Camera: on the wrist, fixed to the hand. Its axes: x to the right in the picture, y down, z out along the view.
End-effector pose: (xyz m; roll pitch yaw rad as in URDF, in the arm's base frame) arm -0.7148 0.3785 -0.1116 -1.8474 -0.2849 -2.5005
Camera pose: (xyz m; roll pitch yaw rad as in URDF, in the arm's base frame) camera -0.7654 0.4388 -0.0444 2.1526 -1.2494 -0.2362
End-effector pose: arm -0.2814 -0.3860 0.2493 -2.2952 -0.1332 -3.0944
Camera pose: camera -0.2944 -0.3430 0.3426 2.7696 -0.8783 -1.4773
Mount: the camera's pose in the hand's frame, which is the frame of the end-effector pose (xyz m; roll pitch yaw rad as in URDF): 0.0232 -0.0393 -0.0929 -0.2490 0.0305 -1.4978
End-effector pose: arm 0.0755 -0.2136 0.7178 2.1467 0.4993 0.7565
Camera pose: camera 0.0283 -0.1216 0.7222 -2.6888 0.8546 2.8511
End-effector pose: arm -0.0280 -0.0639 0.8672 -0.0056 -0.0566 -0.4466
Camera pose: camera -0.0196 -0.1121 0.7760 -0.1929 0.0208 -1.9431
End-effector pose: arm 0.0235 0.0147 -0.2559 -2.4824 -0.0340 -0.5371
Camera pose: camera 0.0274 -0.0177 -0.1577 2.9065 -0.6903 0.9671
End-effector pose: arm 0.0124 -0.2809 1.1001 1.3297 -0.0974 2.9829
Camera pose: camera -0.0290 -0.3561 1.0423 0.4281 1.3002 2.0888
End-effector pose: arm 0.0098 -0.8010 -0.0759 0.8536 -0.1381 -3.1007
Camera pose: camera -0.0238 -0.8466 -0.1625 0.0472 0.8541 1.8867
